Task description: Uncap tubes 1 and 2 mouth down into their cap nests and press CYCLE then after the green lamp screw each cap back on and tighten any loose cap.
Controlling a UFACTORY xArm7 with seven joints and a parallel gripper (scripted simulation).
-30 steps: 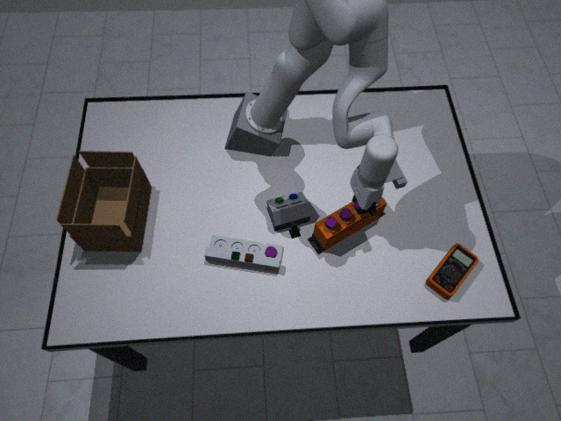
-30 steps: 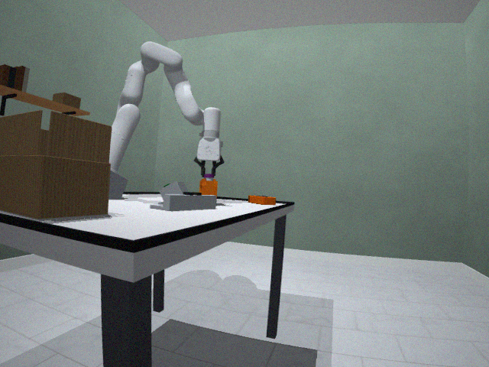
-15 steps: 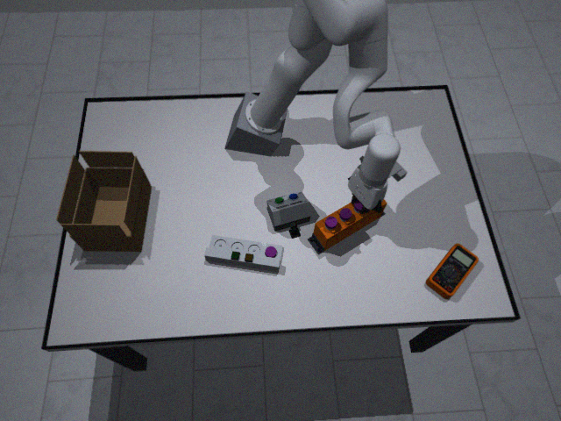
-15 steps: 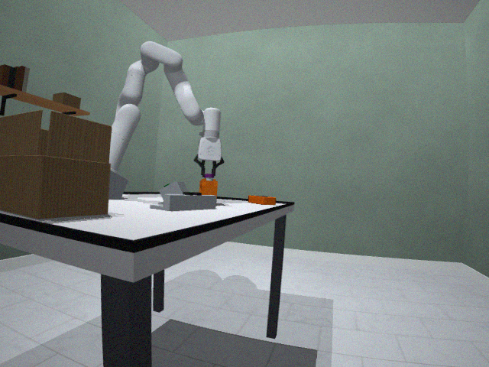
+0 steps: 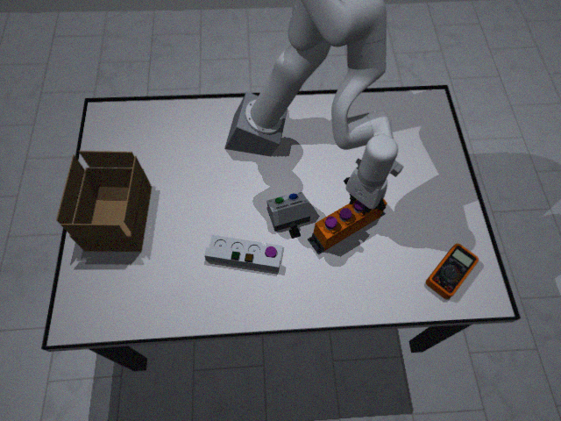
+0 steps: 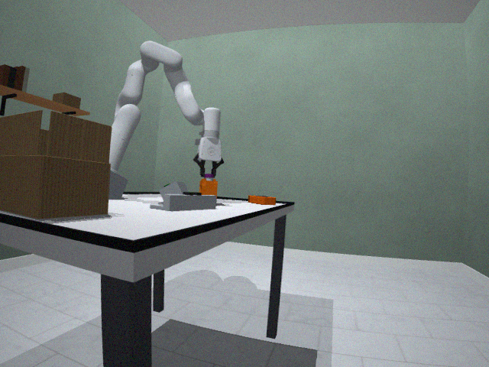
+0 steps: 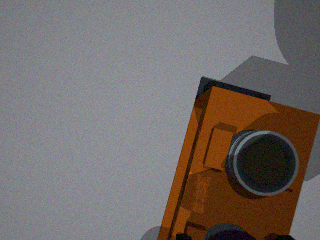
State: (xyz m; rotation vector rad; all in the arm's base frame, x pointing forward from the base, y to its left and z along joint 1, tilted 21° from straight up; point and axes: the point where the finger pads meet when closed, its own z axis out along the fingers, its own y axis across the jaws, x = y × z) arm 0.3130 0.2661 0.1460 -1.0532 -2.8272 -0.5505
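Now: the purple cap 10 mm below my hand. From my hand the other things lie so: tube 1: 40 mm to the left, 30 mm behind, 10 mm below; then blue key: 190 mm to the right, 60 mm below, 50 mm behind; then grey key housing: 210 mm to the right, 80 mm below, 20 mm behind.
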